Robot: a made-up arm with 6 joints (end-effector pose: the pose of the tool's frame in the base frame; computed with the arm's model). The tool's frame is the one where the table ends.
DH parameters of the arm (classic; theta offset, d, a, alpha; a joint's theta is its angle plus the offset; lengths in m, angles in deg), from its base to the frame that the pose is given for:
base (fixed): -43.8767 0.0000 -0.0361 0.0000
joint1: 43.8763 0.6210 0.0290 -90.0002
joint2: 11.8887 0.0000 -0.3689 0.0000
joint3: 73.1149 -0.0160 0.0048 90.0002
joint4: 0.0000 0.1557 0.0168 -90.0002
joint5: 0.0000 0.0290 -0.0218 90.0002
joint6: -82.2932 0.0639 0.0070 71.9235
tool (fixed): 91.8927 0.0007 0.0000 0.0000
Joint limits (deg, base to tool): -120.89..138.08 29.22..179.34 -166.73..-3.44 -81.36..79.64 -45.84..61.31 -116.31..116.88
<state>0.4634 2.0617 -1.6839 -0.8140 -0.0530 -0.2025</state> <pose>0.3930 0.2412 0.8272 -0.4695 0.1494 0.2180 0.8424</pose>
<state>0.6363 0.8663 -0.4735 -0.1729 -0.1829 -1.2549</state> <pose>0.0145 0.0724 0.8935 -0.6219 -0.0202 0.2146 0.7529</pose>
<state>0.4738 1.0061 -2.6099 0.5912 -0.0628 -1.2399</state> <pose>-0.1572 -0.0453 1.1802 0.0237 -0.6400 -0.0358 0.7672</pose>
Working (the frame after each row of the table, in the pose's form):
after base (fixed): -0.0260 0.0250 0.0000 0.0000 0.0000 -0.3736 0.9276
after joint1: -0.0002 0.0383 0.6210 -0.6874 -0.1659 0.1659 0.6874
after joint2: -0.1150 -0.0206 0.9666 -0.6593 0.2556 0.5283 0.4700
after joint3: -0.1035 -0.0327 0.9672 0.0141 -0.0584 0.2343 0.9703
after joint4: -0.1120 -0.0265 1.1234 -0.6106 -0.4007 0.3159 0.6056
after joint5: -0.1476 -0.0313 1.1180 0.0124 -0.0869 0.5066 0.8577
after joint6: -0.1565 -0.0453 1.1801 0.4764 -0.4280 -0.5762 0.5078

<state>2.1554 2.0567 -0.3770 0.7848 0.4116 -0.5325</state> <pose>-0.1797 0.2321 0.6803 -0.6629 0.6213 0.3613 0.2098</pose>
Working (the frame after each row of the table, in the pose's form):
after base (fixed): -0.0260 0.0250 0.0000 0.0000 0.0000 -0.3736 0.9276
after joint1: -0.0420 0.0492 0.6210 -0.3347 -0.6229 0.6229 0.3347
after joint2: -0.1721 0.2458 0.9047 0.7061 -0.0384 -0.5676 0.4217
after joint3: -0.1562 0.2507 0.9048 0.8808 -0.4733 0.0096 0.0051
after joint4: -0.1576 0.2314 0.7494 0.4467 -0.5551 -0.5398 0.4483
after joint5: -0.1820 0.2566 0.7399 0.6173 -0.7576 0.1399 0.1593
after joint6: -0.1795 0.2316 0.6808 -0.9075 -0.0444 0.1005 0.4055

